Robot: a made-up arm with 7 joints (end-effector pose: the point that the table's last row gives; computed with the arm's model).
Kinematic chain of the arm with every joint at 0, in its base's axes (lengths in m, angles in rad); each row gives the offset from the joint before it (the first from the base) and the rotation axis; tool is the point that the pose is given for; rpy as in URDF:
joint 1: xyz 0 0 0.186 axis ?
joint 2: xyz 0 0 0 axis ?
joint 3: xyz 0 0 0.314 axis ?
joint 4: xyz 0.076 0 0 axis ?
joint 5: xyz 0.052 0 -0.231 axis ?
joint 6: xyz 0 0 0 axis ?
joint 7: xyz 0.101 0 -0.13 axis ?
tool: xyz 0 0 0 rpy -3.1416 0 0
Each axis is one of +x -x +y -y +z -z.
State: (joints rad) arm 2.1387 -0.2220 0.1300 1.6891 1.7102 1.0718 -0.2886
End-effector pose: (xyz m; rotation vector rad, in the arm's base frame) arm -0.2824 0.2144 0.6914 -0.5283 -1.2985 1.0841
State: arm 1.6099 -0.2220 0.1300 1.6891 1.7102 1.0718 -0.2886
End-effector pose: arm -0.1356 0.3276 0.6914 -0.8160 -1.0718 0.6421
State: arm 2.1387 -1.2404 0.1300 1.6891 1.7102 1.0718 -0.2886
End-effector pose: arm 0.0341 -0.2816 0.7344 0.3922 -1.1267 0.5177
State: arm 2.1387 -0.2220 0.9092 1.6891 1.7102 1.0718 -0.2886
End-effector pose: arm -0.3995 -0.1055 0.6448 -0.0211 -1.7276 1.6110
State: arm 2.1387 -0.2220 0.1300 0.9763 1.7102 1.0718 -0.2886
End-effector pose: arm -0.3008 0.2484 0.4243 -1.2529 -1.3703 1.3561
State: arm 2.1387 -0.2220 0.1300 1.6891 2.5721 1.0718 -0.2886
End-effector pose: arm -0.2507 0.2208 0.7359 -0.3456 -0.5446 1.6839
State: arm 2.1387 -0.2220 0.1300 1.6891 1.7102 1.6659 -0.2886
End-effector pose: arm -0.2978 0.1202 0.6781 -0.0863 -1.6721 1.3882
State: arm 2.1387 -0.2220 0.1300 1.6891 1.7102 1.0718 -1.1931
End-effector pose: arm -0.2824 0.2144 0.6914 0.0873 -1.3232 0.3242
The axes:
joint 1: +z
joint 2: +y
joint 3: +z
joint 4: -y
joint 5: -z
joint 6: +y
joint 7: -z

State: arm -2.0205 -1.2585 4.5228 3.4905 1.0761 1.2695 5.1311
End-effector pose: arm 0.2943 0.5192 0.4749 -0.2669 -0.4717 -0.5699
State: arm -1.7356 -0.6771 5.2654 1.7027 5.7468 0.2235 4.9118
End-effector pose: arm -0.3338 0.1514 0.7193 0.9622 -1.0263 -0.8888
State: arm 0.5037 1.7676 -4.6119 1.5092 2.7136 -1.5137 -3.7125
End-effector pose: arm 0.0922 0.2946 0.1058 -0.3901 -1.8625 0.9344
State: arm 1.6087 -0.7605 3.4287 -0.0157 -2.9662 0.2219 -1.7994
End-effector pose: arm 0.0263 0.0119 0.1056 -0.5395 2.8775 0.8201
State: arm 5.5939 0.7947 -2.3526 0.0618 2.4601 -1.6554 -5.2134
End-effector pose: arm 0.0763 -0.0314 0.3801 -1.3827 0.8628 -0.3535
